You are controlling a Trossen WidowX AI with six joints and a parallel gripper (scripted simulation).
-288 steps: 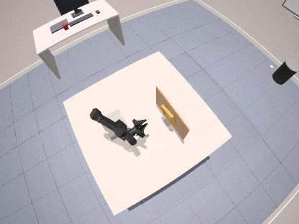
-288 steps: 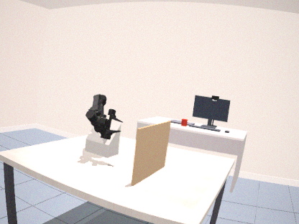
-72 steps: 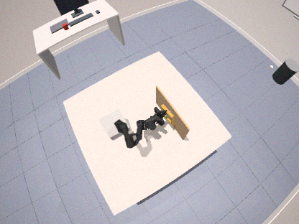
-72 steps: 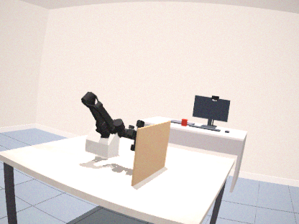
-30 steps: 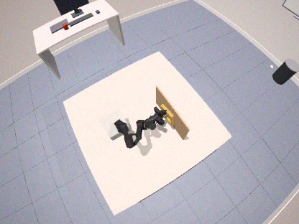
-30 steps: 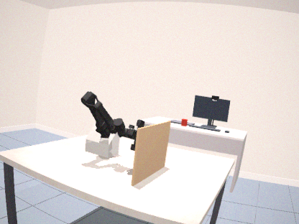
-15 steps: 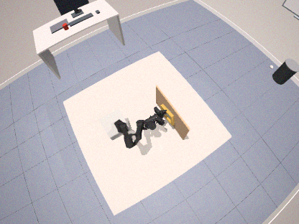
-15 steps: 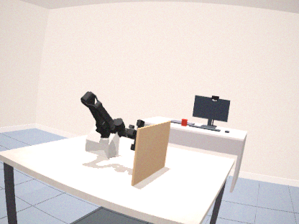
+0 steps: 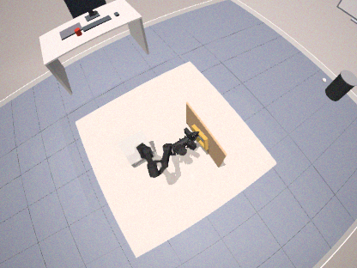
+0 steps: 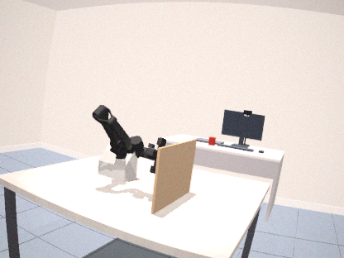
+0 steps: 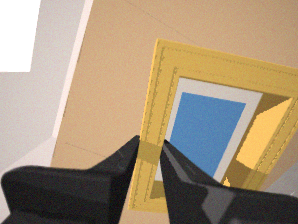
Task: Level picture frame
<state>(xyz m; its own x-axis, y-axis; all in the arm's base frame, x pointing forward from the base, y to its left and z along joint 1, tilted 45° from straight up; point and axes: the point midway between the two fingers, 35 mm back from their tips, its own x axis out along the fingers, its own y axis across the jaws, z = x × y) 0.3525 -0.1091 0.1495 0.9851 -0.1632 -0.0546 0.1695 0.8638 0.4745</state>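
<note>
Right now the picture frame is 1 cm ahead of my gripper tip, 2 cm to the right of it and 5 cm below it. The rest, counted from my gripper tip: wall board: 2 cm ahead, 2 cm to the right, 6 cm below.
</note>
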